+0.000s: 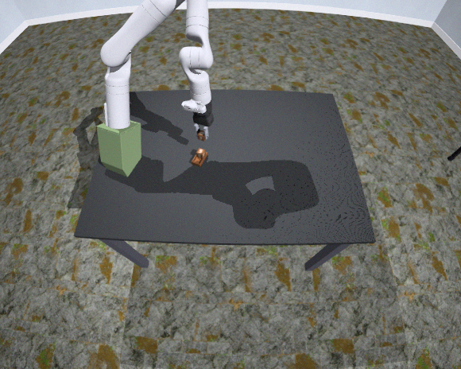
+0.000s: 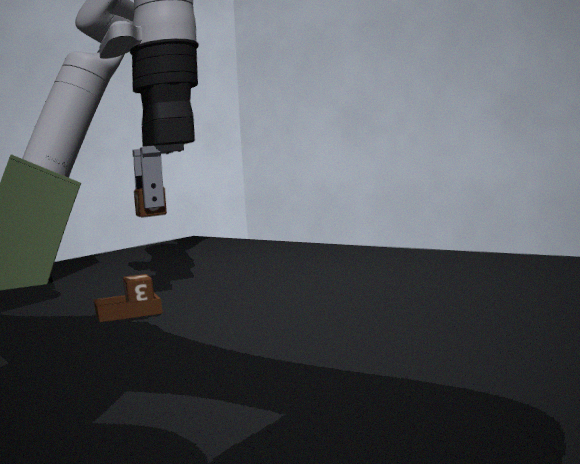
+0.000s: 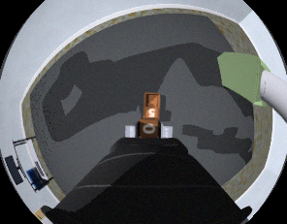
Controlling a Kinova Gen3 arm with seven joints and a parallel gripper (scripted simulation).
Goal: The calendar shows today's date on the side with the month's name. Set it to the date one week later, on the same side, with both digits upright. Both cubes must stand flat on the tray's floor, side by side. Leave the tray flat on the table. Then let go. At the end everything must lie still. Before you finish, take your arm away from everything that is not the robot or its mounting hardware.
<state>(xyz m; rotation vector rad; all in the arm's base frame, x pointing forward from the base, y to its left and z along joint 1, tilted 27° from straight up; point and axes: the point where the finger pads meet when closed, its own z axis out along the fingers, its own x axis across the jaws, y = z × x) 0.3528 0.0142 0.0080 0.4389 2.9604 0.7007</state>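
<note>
Now: hand 11 cm above the cube, 2 cm to the left of it and 1 cm past it. The rest, counted from my hand: brown calendar tray: 12 cm below, 4 cm to the right, 2 cm behind.
</note>
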